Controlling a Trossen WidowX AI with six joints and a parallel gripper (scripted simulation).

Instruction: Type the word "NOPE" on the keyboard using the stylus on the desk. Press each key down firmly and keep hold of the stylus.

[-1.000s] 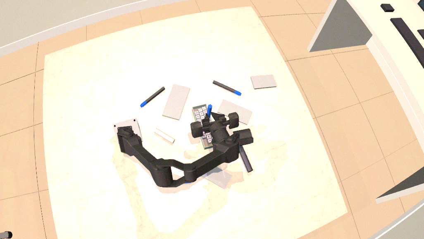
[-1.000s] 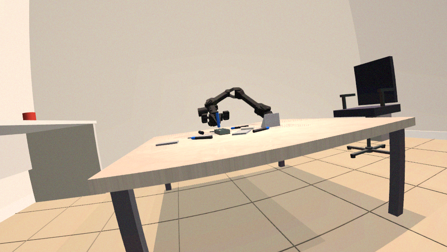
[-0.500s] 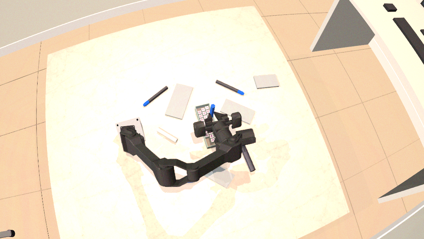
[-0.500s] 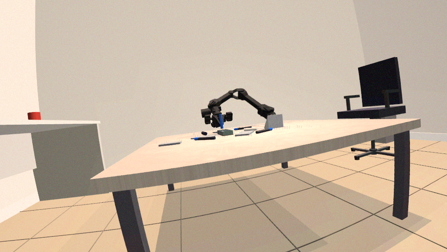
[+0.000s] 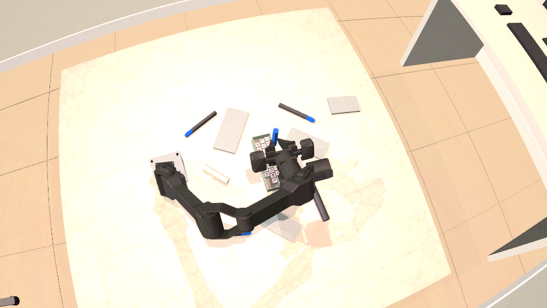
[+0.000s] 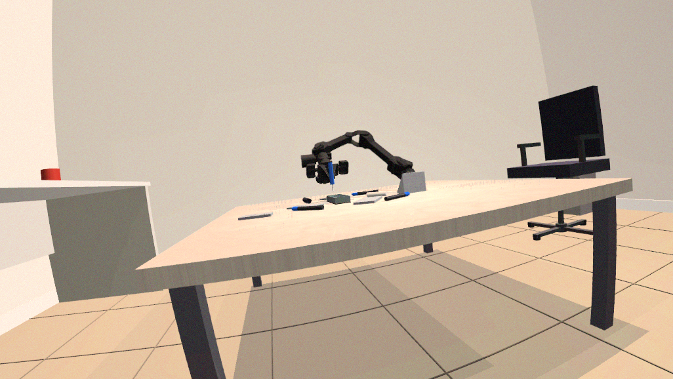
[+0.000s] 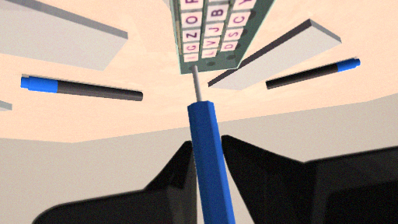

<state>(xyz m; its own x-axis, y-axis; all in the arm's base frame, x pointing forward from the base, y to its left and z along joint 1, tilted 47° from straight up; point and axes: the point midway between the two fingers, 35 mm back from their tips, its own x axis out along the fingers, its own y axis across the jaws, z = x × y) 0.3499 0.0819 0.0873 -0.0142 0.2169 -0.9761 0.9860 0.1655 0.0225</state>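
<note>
Right now the P key is 2 cm to the right of my gripper tip and 9 cm below it. The rest, counted from my gripper tip: stylus (11 cm ahead, 20 cm to the right, 9 cm below).
</note>
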